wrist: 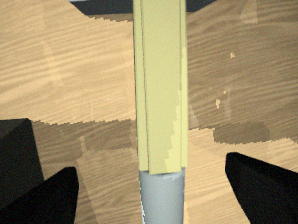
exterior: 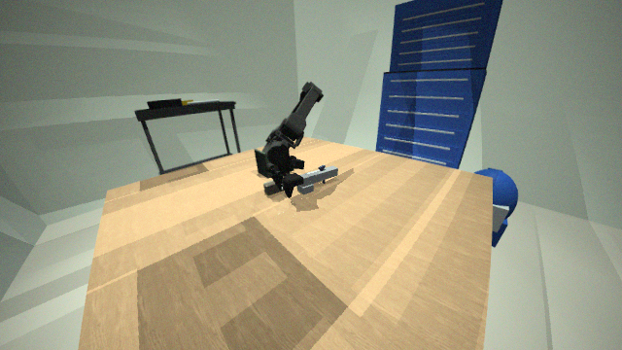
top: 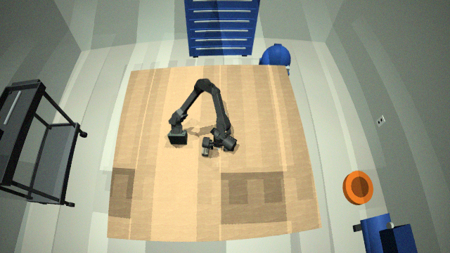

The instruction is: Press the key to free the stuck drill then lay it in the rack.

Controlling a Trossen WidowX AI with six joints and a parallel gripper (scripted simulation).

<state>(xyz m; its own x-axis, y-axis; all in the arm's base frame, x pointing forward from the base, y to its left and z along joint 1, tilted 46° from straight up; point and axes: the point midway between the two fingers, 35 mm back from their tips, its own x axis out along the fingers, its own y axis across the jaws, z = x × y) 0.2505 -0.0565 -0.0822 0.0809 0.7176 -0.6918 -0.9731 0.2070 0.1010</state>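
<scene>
Now: gripper tip 5 cm to the right of the drill, 3 cm below it and 1 cm short of it. The rest, counted from my gripper tip: rack (8 cm behind); then key (17 cm to the left, 4 cm ahead, 3 cm above); then light grey block (15 cm to the left, 3 cm ahead, 2 cm above).
</scene>
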